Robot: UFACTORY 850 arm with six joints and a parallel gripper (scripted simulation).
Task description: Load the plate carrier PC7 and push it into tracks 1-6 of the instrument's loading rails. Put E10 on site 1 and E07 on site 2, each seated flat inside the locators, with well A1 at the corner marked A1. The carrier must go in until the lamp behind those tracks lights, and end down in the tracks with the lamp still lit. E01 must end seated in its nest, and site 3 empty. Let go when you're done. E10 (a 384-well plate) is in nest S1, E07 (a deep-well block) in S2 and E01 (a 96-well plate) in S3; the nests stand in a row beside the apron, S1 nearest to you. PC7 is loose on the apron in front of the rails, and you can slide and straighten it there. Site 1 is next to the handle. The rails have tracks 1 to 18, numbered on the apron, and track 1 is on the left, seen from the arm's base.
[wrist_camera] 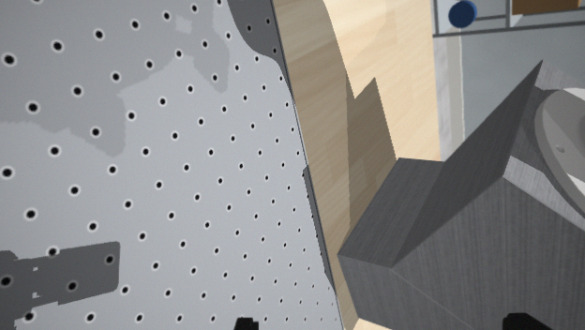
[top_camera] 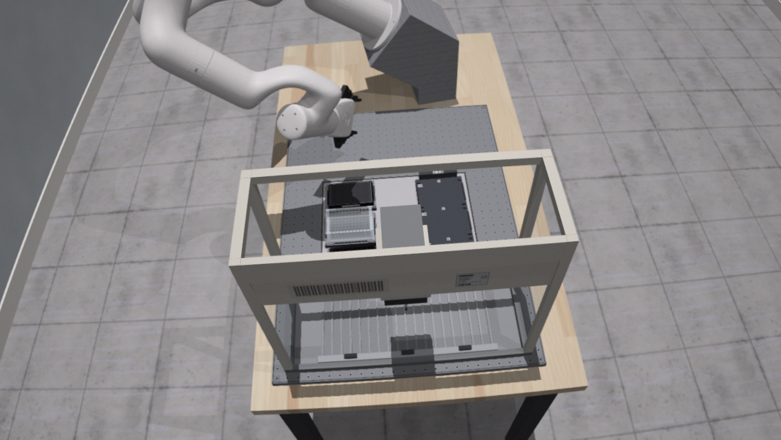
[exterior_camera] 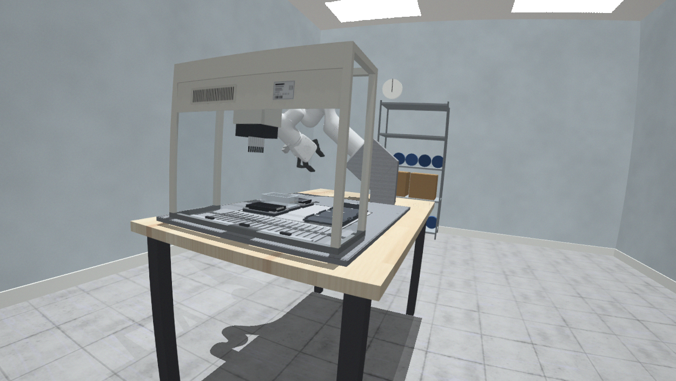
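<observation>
Now: the clear deep-well block E07 26 cm ahead of my hand, 15 cm below it and 3 cm to the right of it. From my hand the other things lie so: dark plate carrier PC7: 26 cm ahead, 23 cm to the left, 17 cm below; then nest S1: 18 cm below, 14 cm ahead, 3 cm to the right; then nest S2: 26 cm ahead, 18 cm below, 3 cm to the right.
</observation>
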